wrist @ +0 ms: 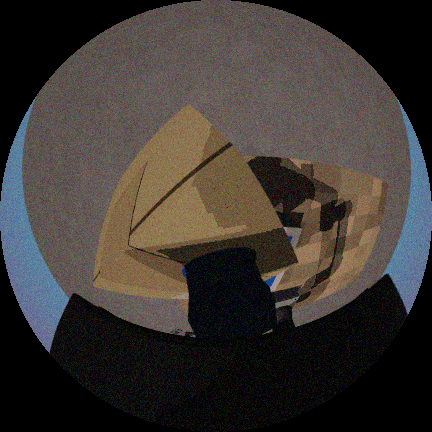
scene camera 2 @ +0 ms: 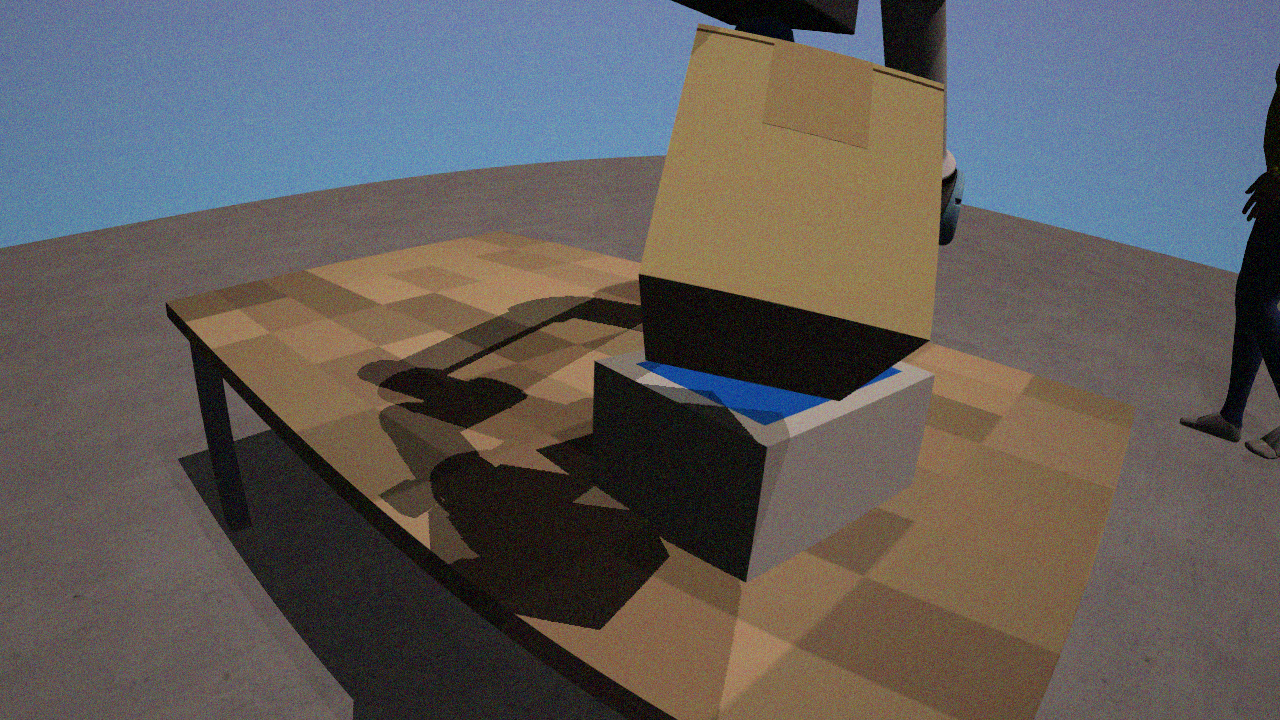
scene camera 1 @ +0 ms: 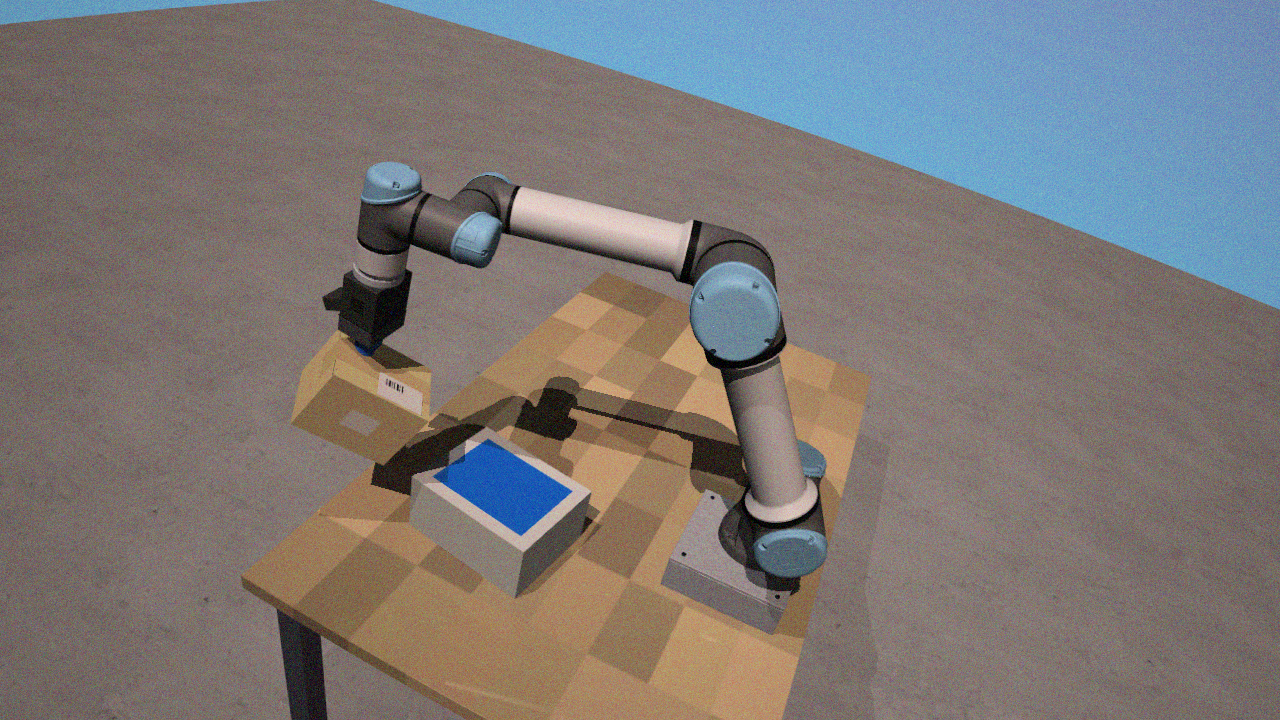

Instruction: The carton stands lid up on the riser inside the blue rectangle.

Scene:
suction cup: holds a cardboard carton (scene camera 2: 794, 240)
a grey riser (scene camera 2: 747, 475): on the table

